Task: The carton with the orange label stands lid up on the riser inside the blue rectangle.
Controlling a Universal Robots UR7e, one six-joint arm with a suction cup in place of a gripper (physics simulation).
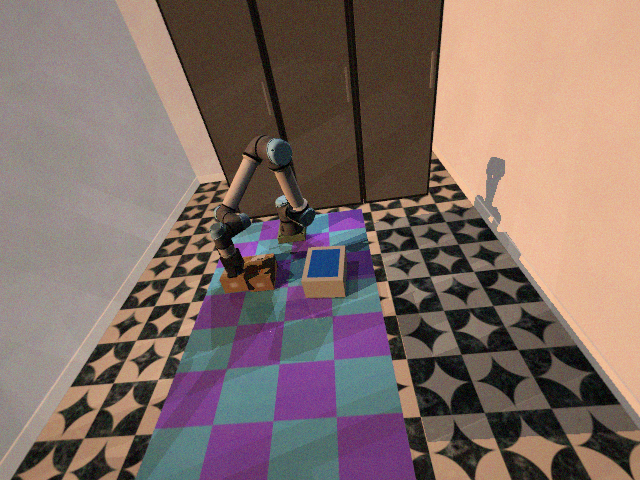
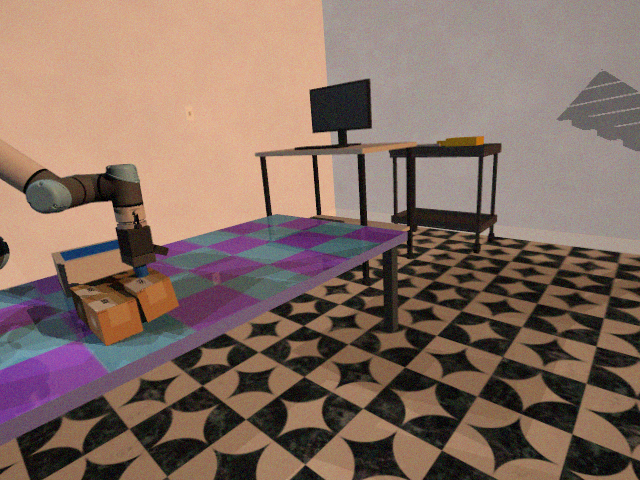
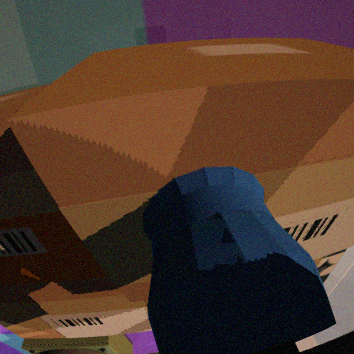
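Pixels of known places: hand, its tool point: (image 1: 239,273) (image 2: 142,277) (image 3: 198,206); arm's base, origin of its link: (image 1: 292,228).
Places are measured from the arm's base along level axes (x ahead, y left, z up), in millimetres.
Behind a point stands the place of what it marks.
Note:
Two brown cartons lie side by side on the checkered table (image 1: 305,392) @(x 1004, y 144, z -47 mm) (image 2: 269,258) @(x 942, y -149, z -47 mm). My suction cup (image 1: 236,274) @(x 434, y -226, z 62 mm) (image 2: 139,271) (image 3: 214,211) presses on the top of one carton (image 1: 238,285) @(x 479, y -231, z 22 mm) (image 2: 154,299) @(x 425, y -318, z 25 mm) (image 3: 309,189) @(x 441, y -259, z 70 mm), which hangs tilted with one side raised. The other carton (image 1: 262,270) (image 2: 110,317) lies flat against it. I cannot tell which one bears the orange label. The riser (image 1: 323,287) @(x 548, y 216, z 27 mm) (image 2: 85,266) @(x 368, y 129, z 44 mm) stands just beside them. The blue rectangle (image 1: 324,262) @(x 423, y 226, z 73 mm) (image 2: 85,250) @(x 401, y 241, z 73 mm) on its top is bare.
The arm's base (image 1: 291,232) @(x 74, y 8, z 22 mm) stands on the table behind the cartons. Dark cabinets (image 1: 310,103) line the back wall. A desk with a monitor (image 2: 338,108) and a dark cart (image 2: 444,150) stand past the table's far end.

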